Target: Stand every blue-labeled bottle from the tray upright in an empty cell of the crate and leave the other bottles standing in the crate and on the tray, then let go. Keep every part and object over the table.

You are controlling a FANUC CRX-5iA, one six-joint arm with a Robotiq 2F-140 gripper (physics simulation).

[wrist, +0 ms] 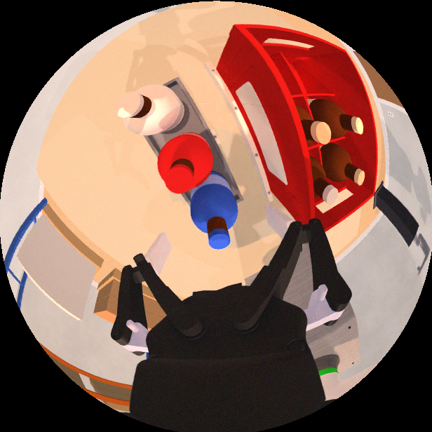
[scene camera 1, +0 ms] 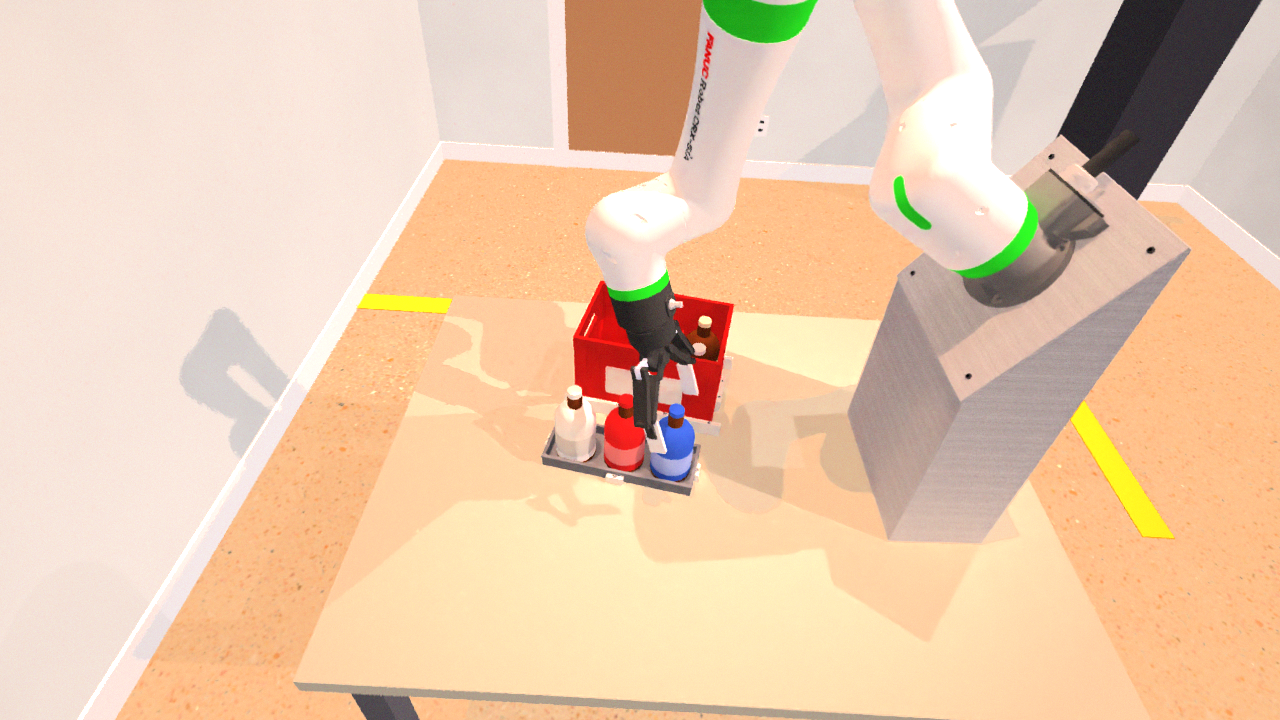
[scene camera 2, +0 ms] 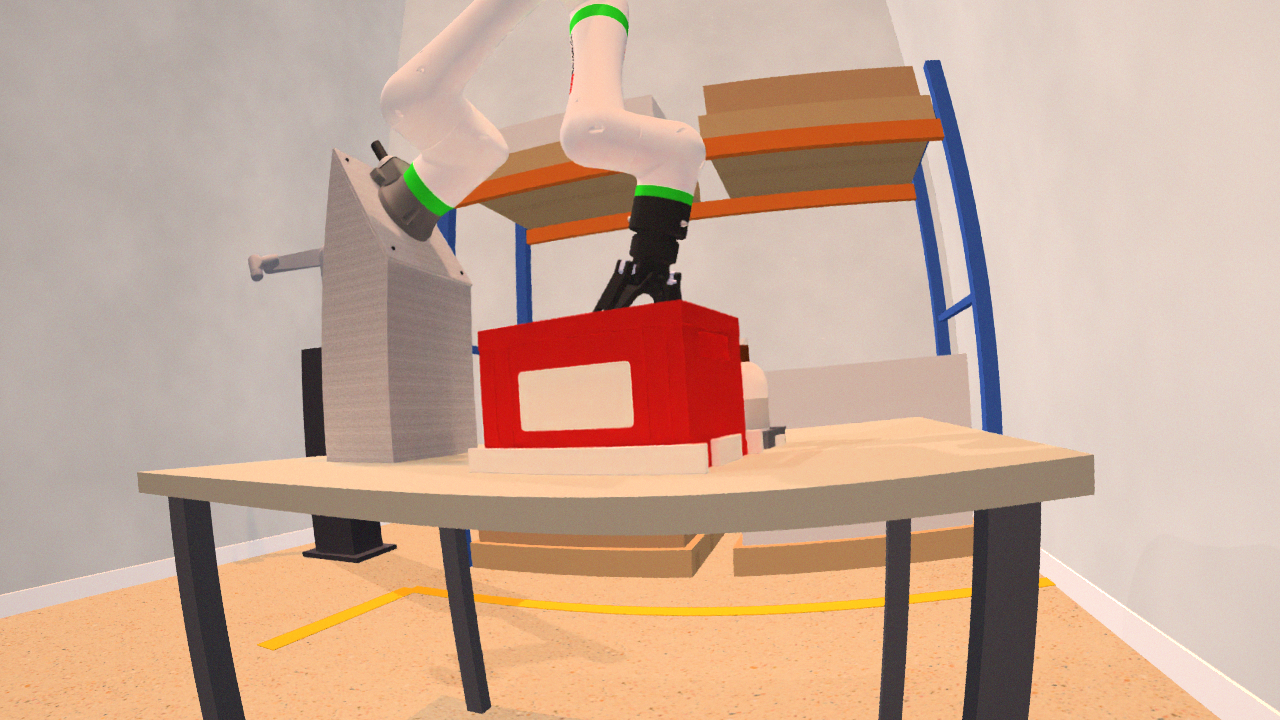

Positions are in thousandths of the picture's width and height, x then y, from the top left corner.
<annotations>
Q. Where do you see a blue bottle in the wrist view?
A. At 494, 485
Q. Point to a white bottle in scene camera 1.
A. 450, 583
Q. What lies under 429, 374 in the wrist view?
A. A red bottle.
</annotations>
